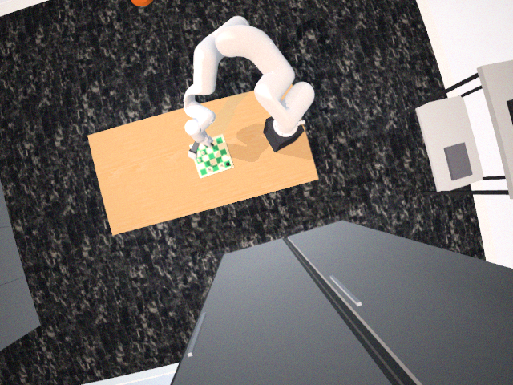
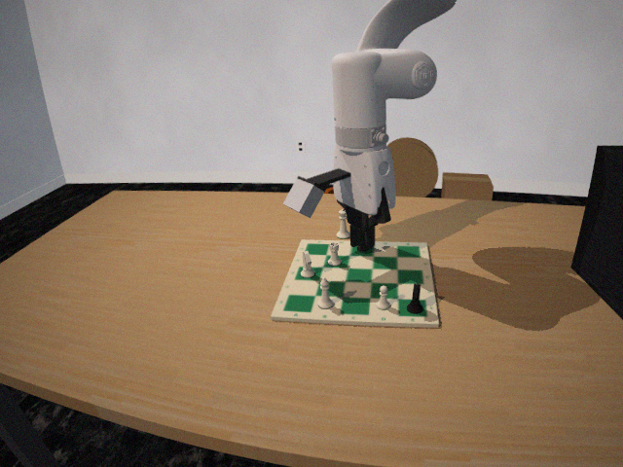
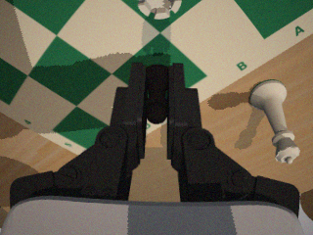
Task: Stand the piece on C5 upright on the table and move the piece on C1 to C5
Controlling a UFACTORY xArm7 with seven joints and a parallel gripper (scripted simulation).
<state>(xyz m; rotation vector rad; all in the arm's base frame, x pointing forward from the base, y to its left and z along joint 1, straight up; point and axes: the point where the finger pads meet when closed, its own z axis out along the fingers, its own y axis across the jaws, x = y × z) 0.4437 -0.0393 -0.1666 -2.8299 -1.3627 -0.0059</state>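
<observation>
My hand is 1 cm above the black pawn. Also, from my hand: chessboard: 1 cm behind, 7 cm to the left, 3 cm below; then tall black piece: 10 cm behind, 15 cm to the left, 1 cm below; then white pawn: 5 cm behind, 14 cm to the left, 2 cm below.
</observation>
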